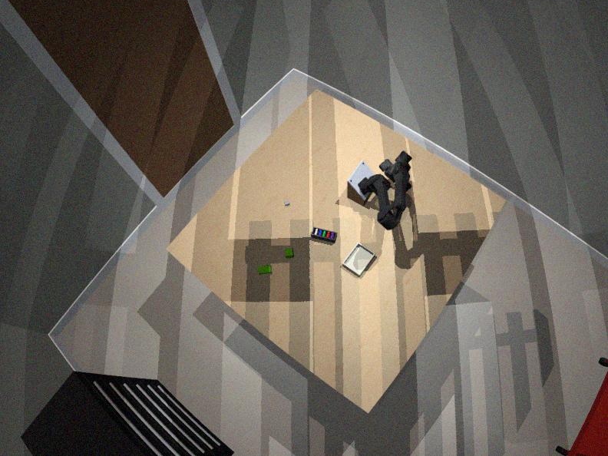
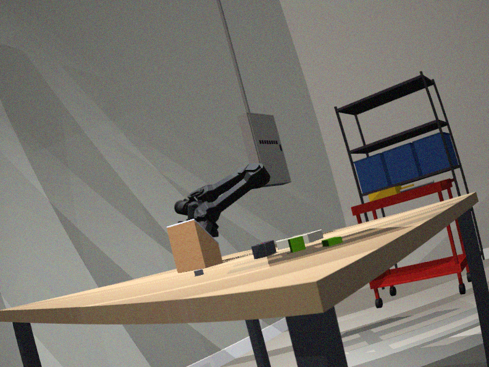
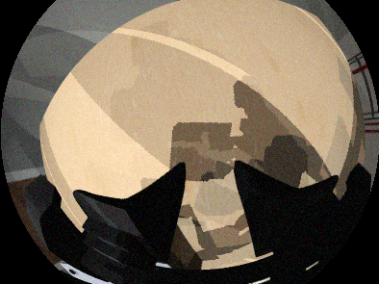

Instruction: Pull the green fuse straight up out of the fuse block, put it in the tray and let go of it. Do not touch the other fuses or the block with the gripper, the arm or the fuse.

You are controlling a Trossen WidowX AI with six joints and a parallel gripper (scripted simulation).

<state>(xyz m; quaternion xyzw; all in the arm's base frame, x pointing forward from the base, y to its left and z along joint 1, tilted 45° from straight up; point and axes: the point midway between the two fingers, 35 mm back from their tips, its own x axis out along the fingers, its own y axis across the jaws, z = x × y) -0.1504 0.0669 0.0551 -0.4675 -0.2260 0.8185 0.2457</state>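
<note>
My gripper tip is now 45 cm short of the green fuse, 9 cm to the left of it and 2 cm above it. The rest, counted from my gripper tip: green cube: 63 cm ahead, 16 cm to the right, 3 cm below; flat green block: 77 cm ahead, 20 cm to the right, 4 cm below; grey tray: 44 cm ahead, 11 cm to the left, 4 cm below.
</note>
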